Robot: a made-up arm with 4 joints.
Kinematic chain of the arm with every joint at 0, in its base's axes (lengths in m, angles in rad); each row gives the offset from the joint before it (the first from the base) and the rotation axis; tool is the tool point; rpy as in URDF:
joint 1: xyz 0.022 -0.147 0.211 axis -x
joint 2: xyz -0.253 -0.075 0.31 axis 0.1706 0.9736 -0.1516
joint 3: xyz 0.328 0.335 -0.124 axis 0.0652 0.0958 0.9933
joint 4: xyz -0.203 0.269 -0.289 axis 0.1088 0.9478 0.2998
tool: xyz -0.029 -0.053 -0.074 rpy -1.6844 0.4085 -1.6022
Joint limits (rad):
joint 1: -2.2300..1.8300
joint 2: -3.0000..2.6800
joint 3: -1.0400..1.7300
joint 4: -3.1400..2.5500
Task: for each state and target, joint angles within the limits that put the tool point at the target. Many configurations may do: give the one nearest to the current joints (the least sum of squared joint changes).
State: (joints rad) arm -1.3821 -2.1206 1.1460 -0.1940
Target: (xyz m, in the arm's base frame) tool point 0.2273 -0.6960 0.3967
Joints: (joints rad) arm -2.0660 -2.0995 0.2981 -0.2777
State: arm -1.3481 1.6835 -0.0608 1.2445
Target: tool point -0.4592 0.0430 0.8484
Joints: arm -0.9878 1.6024 -0.2787 1.1956
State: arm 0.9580 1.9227 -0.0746 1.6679
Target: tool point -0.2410 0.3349 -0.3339
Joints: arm 1.6664 2.6304 0.2226 1.8173
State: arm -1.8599 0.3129 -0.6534 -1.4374
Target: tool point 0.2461 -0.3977 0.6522
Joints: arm -2.2300 -0.3748 -0.7160 -1.0425
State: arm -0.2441 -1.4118 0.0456 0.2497
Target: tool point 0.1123 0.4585 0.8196
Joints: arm -0.0835 -2.2636 -0.5706 0.2014
